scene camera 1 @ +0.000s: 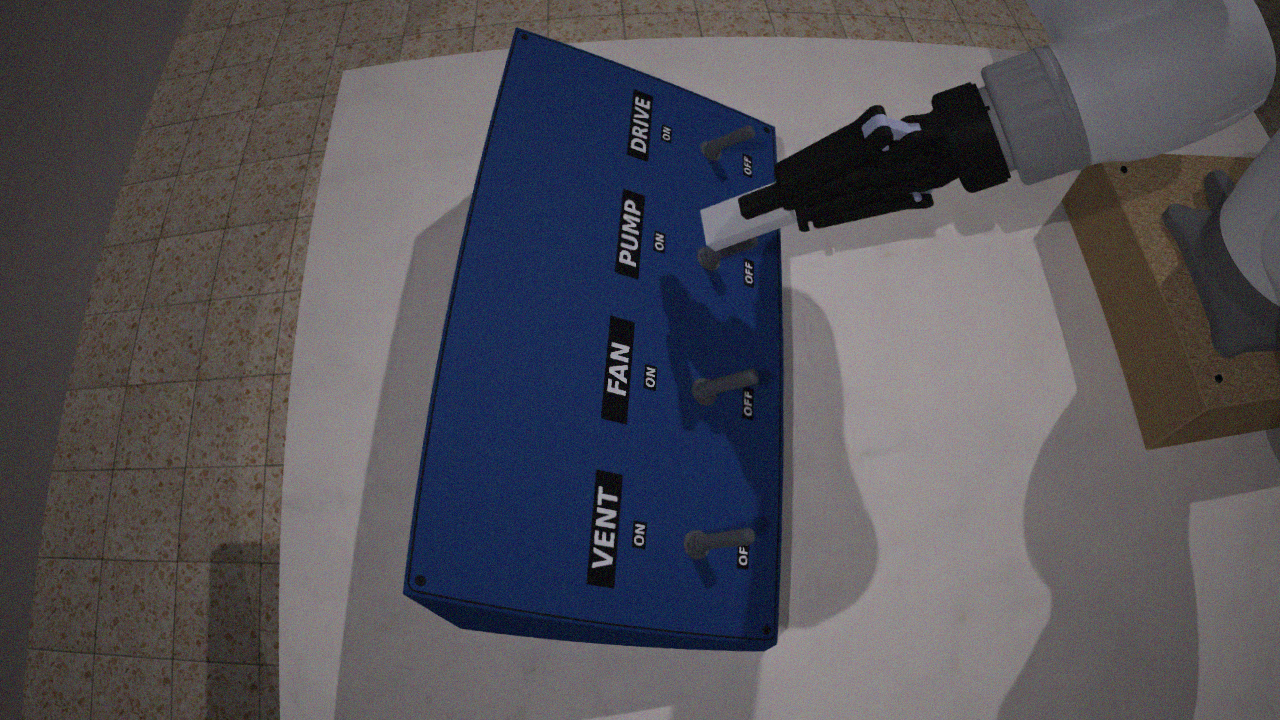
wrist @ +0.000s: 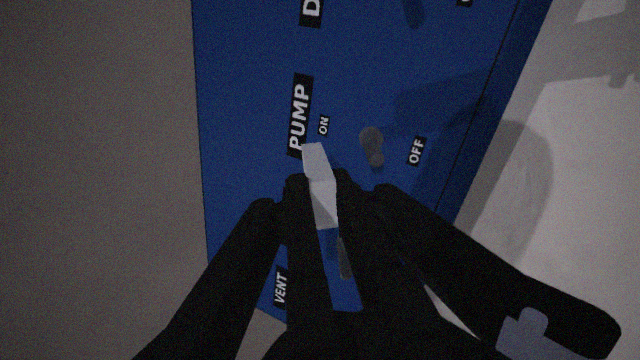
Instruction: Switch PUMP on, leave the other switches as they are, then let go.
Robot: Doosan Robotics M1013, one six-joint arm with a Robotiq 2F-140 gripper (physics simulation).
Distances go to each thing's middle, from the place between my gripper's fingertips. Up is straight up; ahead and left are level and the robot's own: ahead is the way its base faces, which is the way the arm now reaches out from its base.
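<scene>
Fan lever (scene camera 1: 749, 377): my gripper 40 mm above it, 10 mm past it, 110 mm to the right of it. Counted from my hand: vent lever (scene camera 1: 740, 537), 40 mm below, 230 mm to the left; blue switch panel (scene camera 1: 572, 457), 70 mm below, 70 mm ahead, 40 mm to the left.
</scene>
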